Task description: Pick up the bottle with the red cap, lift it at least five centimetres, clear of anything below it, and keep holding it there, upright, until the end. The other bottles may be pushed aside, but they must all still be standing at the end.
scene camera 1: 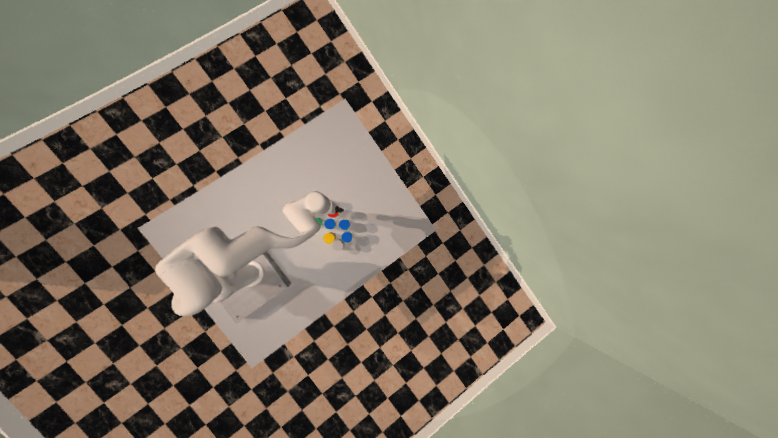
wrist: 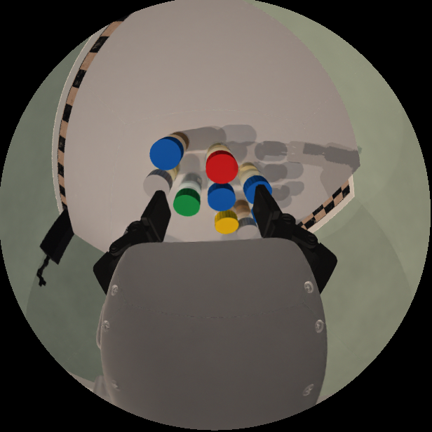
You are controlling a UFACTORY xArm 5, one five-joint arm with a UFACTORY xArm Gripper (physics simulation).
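Seen in the pictures: arm's base, origin of the base link: (scene camera 1: 250, 273).
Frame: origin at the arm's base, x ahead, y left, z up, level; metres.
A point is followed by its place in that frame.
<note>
The bottle with the red cap (scene camera 1: 332, 214) (wrist: 221, 167) stands upright on the table; in the scene view the arm's wrist partly covers it. My gripper (wrist: 210, 199) is open and empty, above the group of bottles. In the wrist view the red cap lies ahead of the fingertips, between their lines. A blue-capped bottle (scene camera 1: 329, 223) @[z 0.038, x 0.463, y -0.027 m] (wrist: 221, 196) stands beside the red one, and a second blue cap (scene camera 1: 344, 224) @[z 0.037, x 0.521, y -0.076 m] (wrist: 257, 189) shows at the right fingertip. A green-capped bottle (scene camera 1: 319, 221) @[z 0.037, x 0.429, y 0.010 m] (wrist: 186, 202) shows inside the left fingertip. The fingertips' heights relative to the caps are unclear.
A blue-capped bottle (wrist: 166, 153) and a white-capped one (wrist: 158, 183) stand left of the red one in the wrist view. A yellow-capped bottle (scene camera 1: 328, 237) @[z 0.037, x 0.417, y -0.082 m] (wrist: 226, 222), a grey-capped one (scene camera 1: 338, 244) @[z 0.037, x 0.436, y -0.141 m] (wrist: 247, 227) and another blue-capped one (scene camera 1: 346, 237) @[z 0.038, x 0.490, y -0.137 m] stand on the other side.
</note>
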